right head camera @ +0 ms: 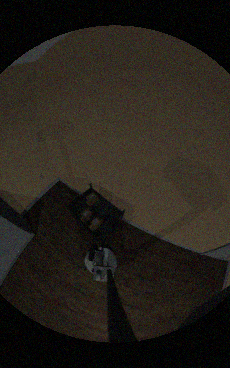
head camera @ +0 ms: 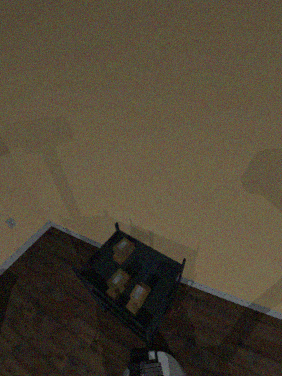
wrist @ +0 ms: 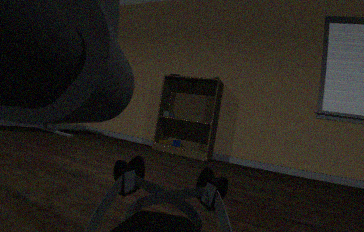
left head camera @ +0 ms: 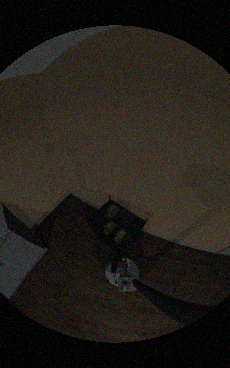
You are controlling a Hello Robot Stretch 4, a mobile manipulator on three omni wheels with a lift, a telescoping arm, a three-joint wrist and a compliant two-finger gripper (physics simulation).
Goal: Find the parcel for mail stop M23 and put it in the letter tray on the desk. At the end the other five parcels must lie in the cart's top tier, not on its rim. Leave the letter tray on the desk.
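Frame: origin at the robot's base, x left, y ahead, z down, level; millimetres.
Where they show: gripper, fingertip midpoint: [right head camera: 88, 271] [wrist: 171, 174] [left head camera: 111, 283].
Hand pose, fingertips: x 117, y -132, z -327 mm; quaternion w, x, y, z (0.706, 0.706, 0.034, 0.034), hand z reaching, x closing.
Note:
Each offset is from my fingertips to the top centre of the thing. "*": to the spot under its first point.
A dark cart @(* dx -215, dy +614, dz -308 mm) [head camera: 162, 272] [left head camera: 132, 220] [right head camera: 111, 214] stands close in front of my base, near the wall. Tan parcels with pale labels lie in its top tier: one @(dx -13, dy +741, dz -411 mm) [head camera: 123, 250] [left head camera: 112, 210] [right head camera: 92, 199] near the back left corner, one @(dx +11, dy +561, dz -411 mm) [head camera: 118, 281] [left head camera: 109, 228] [right head camera: 87, 215] nearer the middle, and one @(dx -83, dy +493, dz -411 mm) [head camera: 138, 298] [left head camera: 120, 235] [right head camera: 95, 223] toward the front. Some look stacked or touching; their exact number and label text cannot be read. My gripper [wrist: 171, 174] is open and empty in the wrist view, away from the parcels. The desk and letter tray cannot be made out.
A pale cabinet [left head camera: 21, 265] [right head camera: 12, 245] stands to the left. The wall and its white baseboard @(* dx -731, dy +629, dz +333 mm) [head camera: 220, 296] run behind the cart. In the wrist view a wooden bookshelf [wrist: 216, 120] holds a blue item [wrist: 176, 143], with a window [wrist: 345, 70] to its right.

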